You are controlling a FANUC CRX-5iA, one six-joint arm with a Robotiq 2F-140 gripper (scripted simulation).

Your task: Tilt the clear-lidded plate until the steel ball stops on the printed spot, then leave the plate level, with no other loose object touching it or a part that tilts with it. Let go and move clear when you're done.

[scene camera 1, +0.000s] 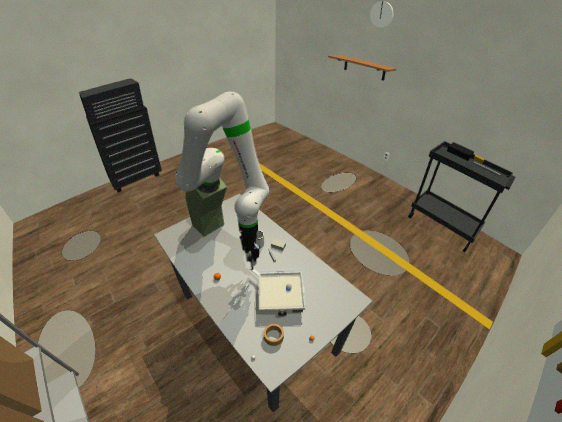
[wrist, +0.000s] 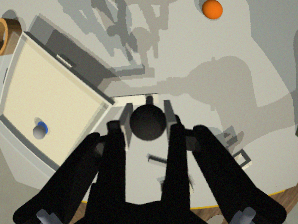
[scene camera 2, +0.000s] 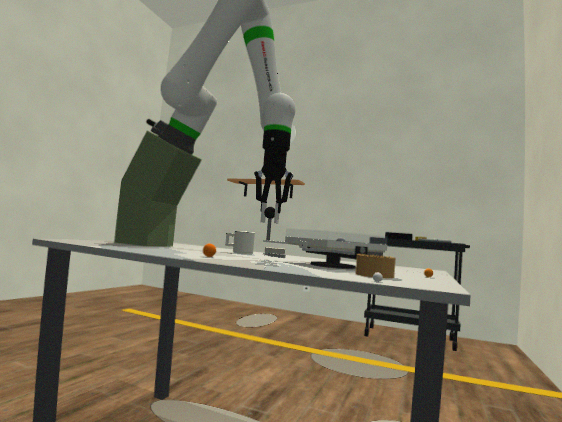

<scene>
In view: the gripper (scene camera 2: 269,222).
The gripper is seen too in the wrist view (wrist: 148,111).
</scene>
